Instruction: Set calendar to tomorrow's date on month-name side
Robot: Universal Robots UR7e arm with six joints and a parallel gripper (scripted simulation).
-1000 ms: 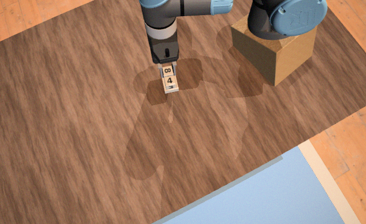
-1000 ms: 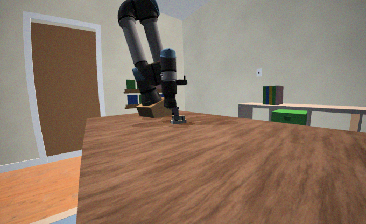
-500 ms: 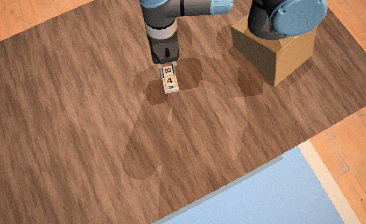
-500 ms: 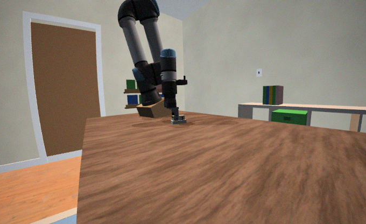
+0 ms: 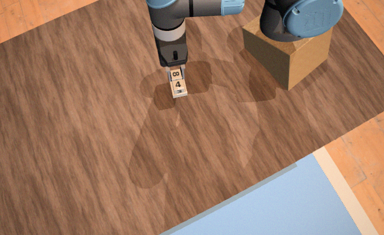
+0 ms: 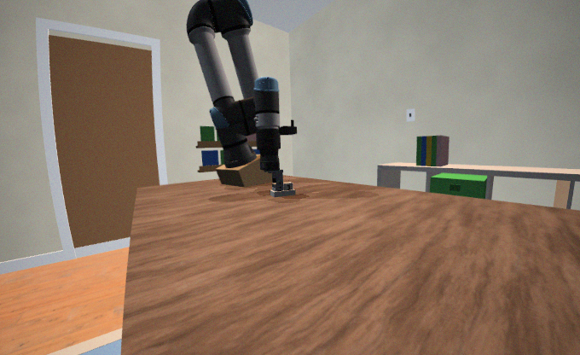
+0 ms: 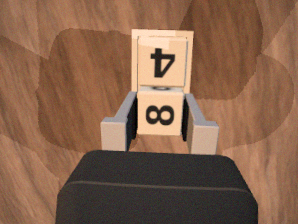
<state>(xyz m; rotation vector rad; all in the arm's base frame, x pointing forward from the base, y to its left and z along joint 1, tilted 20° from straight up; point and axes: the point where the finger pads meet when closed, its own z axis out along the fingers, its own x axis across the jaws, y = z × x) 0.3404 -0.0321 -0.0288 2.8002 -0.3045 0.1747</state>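
Right now the calendar tray is 20 mm to the left of my hand and 30 mm below it. Also, from my hand: digit cube 10 mm ahead, 30 mm to the left, 10 mm below.
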